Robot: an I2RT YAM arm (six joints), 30 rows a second.
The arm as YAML. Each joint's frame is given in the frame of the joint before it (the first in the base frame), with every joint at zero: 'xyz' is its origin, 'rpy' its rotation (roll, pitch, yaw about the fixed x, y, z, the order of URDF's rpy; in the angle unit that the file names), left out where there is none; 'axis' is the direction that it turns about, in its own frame. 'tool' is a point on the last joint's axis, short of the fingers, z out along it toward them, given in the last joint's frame.
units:
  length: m
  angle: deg
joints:
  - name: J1
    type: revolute
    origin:
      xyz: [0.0, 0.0, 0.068]
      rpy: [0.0, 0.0, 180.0]
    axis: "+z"
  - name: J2
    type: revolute
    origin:
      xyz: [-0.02, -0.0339, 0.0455]
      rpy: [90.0, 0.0, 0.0]
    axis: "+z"
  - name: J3
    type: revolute
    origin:
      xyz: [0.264, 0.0, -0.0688]
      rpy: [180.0, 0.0, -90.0]
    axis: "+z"
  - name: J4
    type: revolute
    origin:
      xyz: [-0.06, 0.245, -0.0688]
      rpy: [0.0, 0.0, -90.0]
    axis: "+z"
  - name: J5
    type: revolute
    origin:
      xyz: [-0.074, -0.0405, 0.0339]
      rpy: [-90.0, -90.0, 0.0]
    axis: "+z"
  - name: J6
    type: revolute
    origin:
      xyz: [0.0, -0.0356, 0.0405]
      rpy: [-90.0, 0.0, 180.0]
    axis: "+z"
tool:
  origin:
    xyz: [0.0, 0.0, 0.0]
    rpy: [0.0, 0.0, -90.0]
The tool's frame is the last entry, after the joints.
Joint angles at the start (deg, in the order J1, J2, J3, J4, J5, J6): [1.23, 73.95, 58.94, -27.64, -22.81, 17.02]
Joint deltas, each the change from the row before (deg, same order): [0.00, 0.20, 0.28, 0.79, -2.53, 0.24]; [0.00, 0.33, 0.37, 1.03, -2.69, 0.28]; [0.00, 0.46, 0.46, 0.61, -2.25, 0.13]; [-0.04, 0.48, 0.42, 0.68, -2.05, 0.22]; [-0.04, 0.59, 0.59, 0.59, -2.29, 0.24]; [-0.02, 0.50, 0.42, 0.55, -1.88, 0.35]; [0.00, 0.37, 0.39, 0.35, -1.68, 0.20]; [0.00, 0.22, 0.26, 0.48, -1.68, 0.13]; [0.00, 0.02, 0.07, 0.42, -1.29, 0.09]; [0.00, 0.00, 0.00, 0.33, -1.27, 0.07]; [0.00, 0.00, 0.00, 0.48, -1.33, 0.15]
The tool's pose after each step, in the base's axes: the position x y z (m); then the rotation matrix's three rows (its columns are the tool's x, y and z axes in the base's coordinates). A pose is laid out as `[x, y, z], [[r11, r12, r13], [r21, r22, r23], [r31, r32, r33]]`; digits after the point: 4 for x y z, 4 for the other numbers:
[0.2789, 0.0212, 0.2916], [[-0.7366, -0.1256, 0.6646], [0.2524, 0.8606, 0.4424], [-0.6275, 0.4936, -0.6022]]
[0.2810, 0.0228, 0.2941], [[-0.7348, -0.1611, 0.6589], [0.2503, 0.8384, 0.4842], [-0.6304, 0.5207, -0.5757]]
[0.2833, 0.0240, 0.2960], [[-0.7363, -0.1896, 0.6496], [0.2464, 0.8189, 0.5183], [-0.6302, 0.5416, -0.5562]]
[0.2856, 0.0250, 0.2976], [[-0.7371, -0.2142, 0.6409], [0.2443, 0.7999, 0.5482], [-0.6301, 0.5607, -0.5372]]
[0.2883, 0.0260, 0.2996], [[-0.7393, -0.2405, 0.6290], [0.2413, 0.7774, 0.5809], [-0.6287, 0.5812, -0.5167]]
[0.2905, 0.0269, 0.3009], [[-0.7420, -0.2600, 0.6180], [0.2402, 0.7574, 0.6071], [-0.6259, 0.5989, -0.4995]]
[0.2921, 0.0278, 0.3023], [[-0.7446, -0.2784, 0.6067], [0.2371, 0.7393, 0.6302], [-0.6240, 0.6131, -0.4845]]
[0.2931, 0.0286, 0.3038], [[-0.7453, -0.2990, 0.5960], [0.2329, 0.7209, 0.6528], [-0.6248, 0.6253, -0.4676]]
[0.2933, 0.0292, 0.3050], [[-0.7449, -0.3156, 0.5878], [0.2293, 0.7063, 0.6698], [-0.6265, 0.6337, -0.4538]]
[0.2932, 0.0298, 0.3058], [[-0.7459, -0.3306, 0.5782], [0.2253, 0.6917, 0.6861], [-0.6268, 0.6420, -0.4415]]
[0.2932, 0.0304, 0.3068], [[-0.7459, -0.3466, 0.5688], [0.2219, 0.6758, 0.7029], [-0.6280, 0.6505, -0.4271]]

